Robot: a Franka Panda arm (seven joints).
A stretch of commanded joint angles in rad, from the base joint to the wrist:
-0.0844, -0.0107, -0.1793, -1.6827, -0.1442, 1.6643, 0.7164
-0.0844, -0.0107, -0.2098, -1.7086, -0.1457, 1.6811, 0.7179
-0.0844, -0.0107, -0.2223, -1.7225, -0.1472, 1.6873, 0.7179
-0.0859, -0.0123, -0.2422, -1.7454, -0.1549, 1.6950, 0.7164
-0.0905, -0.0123, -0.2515, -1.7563, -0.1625, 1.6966, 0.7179
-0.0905, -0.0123, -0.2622, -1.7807, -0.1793, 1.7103, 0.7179
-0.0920, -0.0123, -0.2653, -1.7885, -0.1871, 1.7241, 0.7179
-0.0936, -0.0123, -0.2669, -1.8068, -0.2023, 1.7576, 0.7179
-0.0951, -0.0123, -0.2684, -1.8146, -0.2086, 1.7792, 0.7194
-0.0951, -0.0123, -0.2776, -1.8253, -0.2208, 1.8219, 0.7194
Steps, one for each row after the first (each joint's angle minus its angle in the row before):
0.0000, 0.0000, -0.0305, -0.0259, -0.0015, 0.0168, 0.0015
0.0000, 0.0000, -0.0125, -0.0139, -0.0015, 0.0062, 0.0000
-0.0015, -0.0016, -0.0199, -0.0229, -0.0077, 0.0077, -0.0015
-0.0046, 0.0000, -0.0093, -0.0109, -0.0076, 0.0016, 0.0015
0.0000, 0.0000, -0.0107, -0.0244, -0.0168, 0.0137, 0.0000
-0.0015, 0.0000, -0.0031, -0.0078, -0.0078, 0.0138, 0.0000
-0.0016, 0.0000, -0.0016, -0.0183, -0.0152, 0.0335, 0.0000
-0.0015, 0.0000, -0.0015, -0.0078, -0.0063, 0.0216, 0.0015
0.0000, 0.0000, -0.0092, -0.0107, -0.0122, 0.0427, 0.0000

